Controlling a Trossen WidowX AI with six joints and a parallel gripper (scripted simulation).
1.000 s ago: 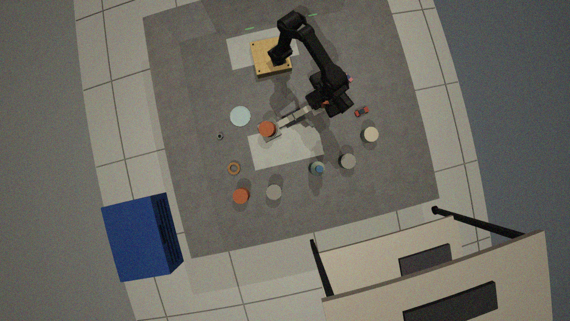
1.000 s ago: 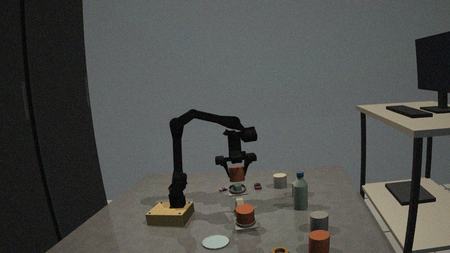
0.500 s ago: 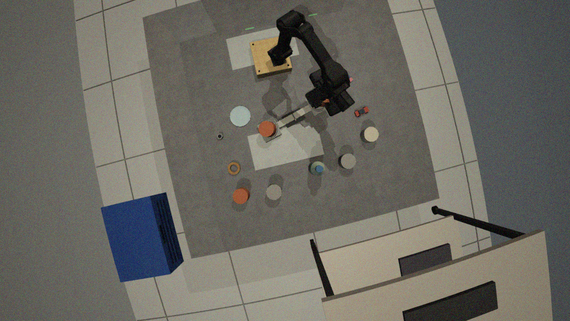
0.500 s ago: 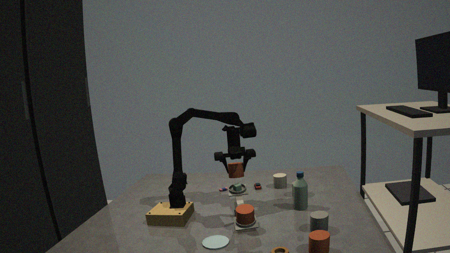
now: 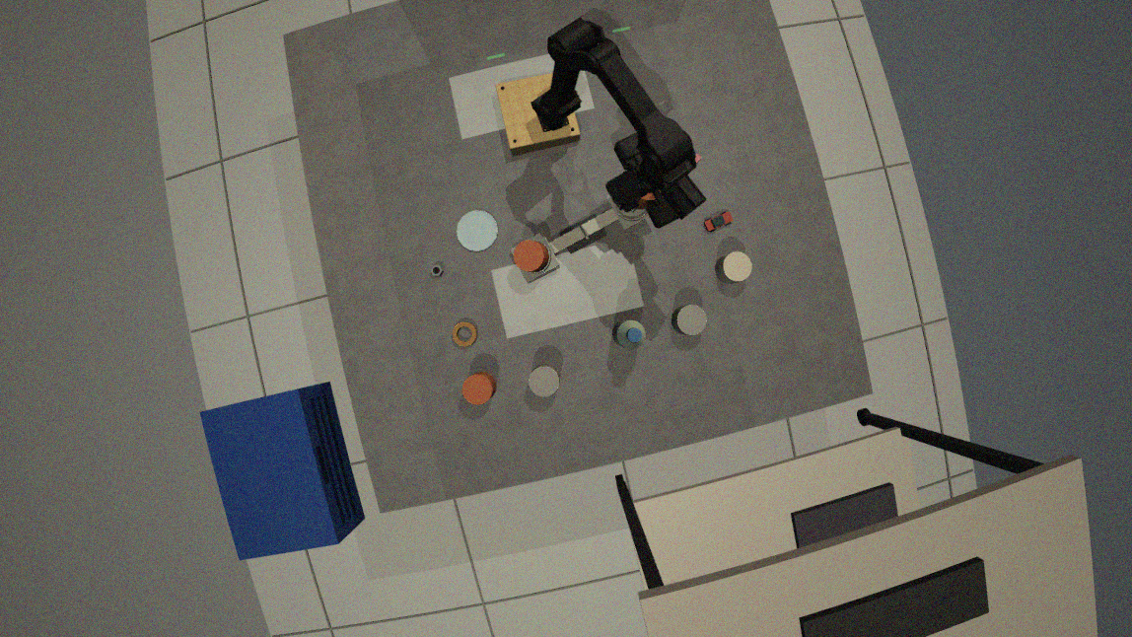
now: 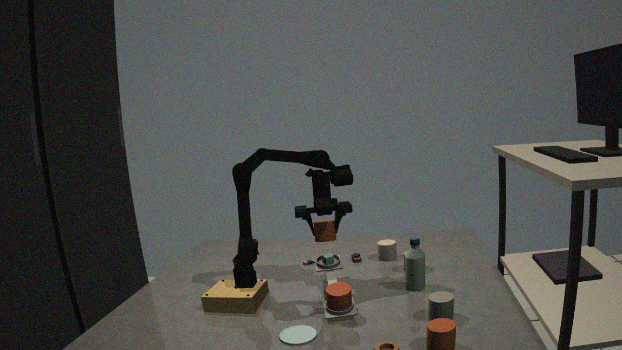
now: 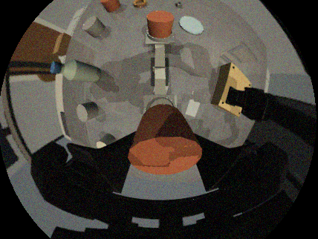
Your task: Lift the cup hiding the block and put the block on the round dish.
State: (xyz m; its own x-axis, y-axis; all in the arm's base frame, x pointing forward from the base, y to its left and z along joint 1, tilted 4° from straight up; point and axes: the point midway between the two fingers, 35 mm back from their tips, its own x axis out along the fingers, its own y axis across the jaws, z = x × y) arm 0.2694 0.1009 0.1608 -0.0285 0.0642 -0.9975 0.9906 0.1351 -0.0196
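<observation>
My gripper tip is now 10 mm to the left of the green block and 80 mm above it. Also, from my gripper tip: green bottle: 280 mm ahead, 120 mm to the right, 60 mm below; toy car: 100 mm ahead, 190 mm to the left, 160 mm below; eraser: 80 mm behind, 190 mm to the left, 170 mm below.
</observation>
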